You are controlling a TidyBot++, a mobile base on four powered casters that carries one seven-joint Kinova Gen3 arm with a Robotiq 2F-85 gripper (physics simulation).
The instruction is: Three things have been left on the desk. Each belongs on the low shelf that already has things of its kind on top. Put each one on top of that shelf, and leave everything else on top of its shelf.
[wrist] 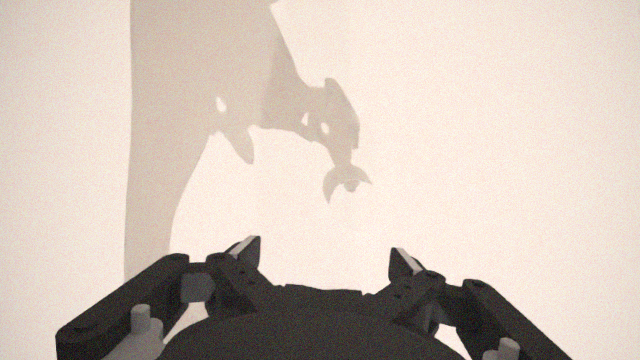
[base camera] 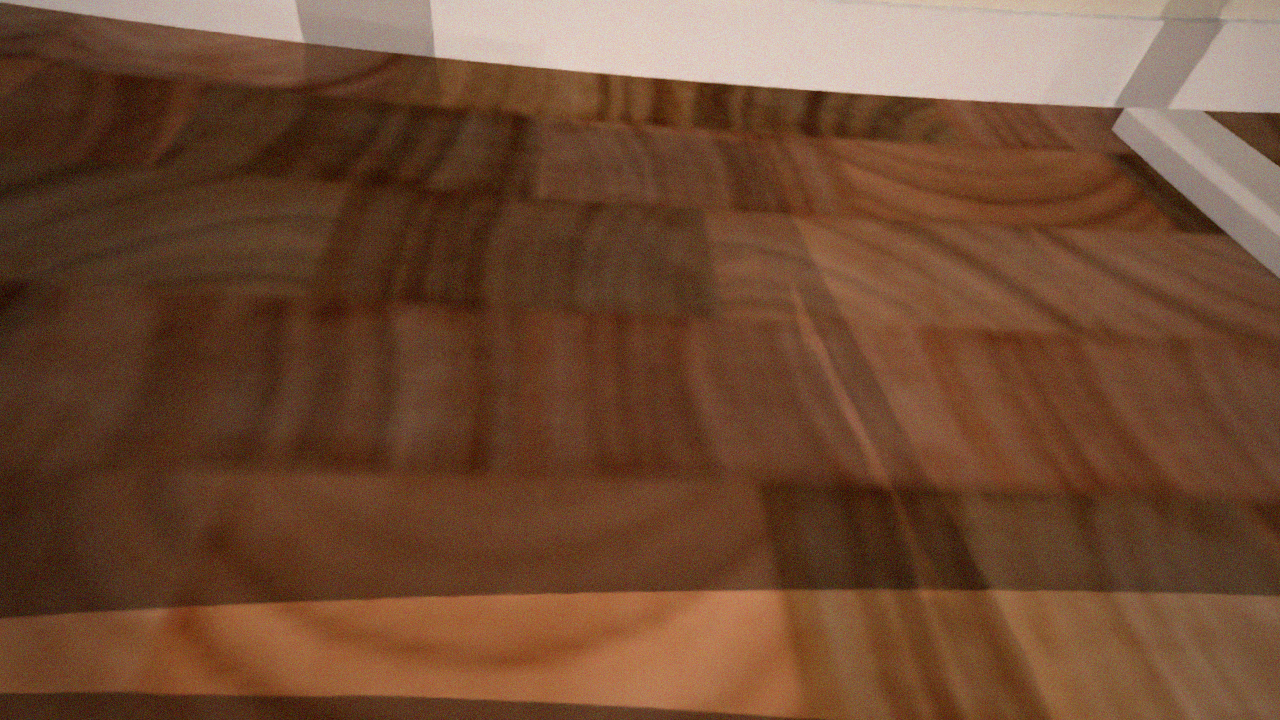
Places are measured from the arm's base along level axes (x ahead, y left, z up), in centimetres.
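Where they show: gripper, between the fingertips: [wrist: 324, 255].
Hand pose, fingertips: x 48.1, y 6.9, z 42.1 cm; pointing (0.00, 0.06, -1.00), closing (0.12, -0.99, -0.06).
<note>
After its pixels a point has its place.
My gripper [wrist: 324, 255] @[z 42.1, x 48.1, y 6.9 cm] is open and empty in the wrist view, its two dark fingers standing wide apart. Beyond the fingers a plain cream surface [wrist: 500, 150] @[z 32.4, x 59.0, y -8.5 cm] fills the background. A grey-beige shadow of the arm and gripper falls on it at the upper left and centre. From this view I cannot tell whether the surface is a wall or part of the furniture. The three things on the desk and the things on the low shelves do not show in either view.
The base camera shows a blurred brown wood-block floor [base camera: 590, 385] @[z -39.6, x 43.6, y -0.4 cm] with a lit strip near the bottom. A white panel or skirting [base camera: 716, 53] @[z -36.6, x 90.3, y -10.7 cm] runs across the top, close ahead. A white bar [base camera: 1203, 174] lies low at the right edge, near that panel.
</note>
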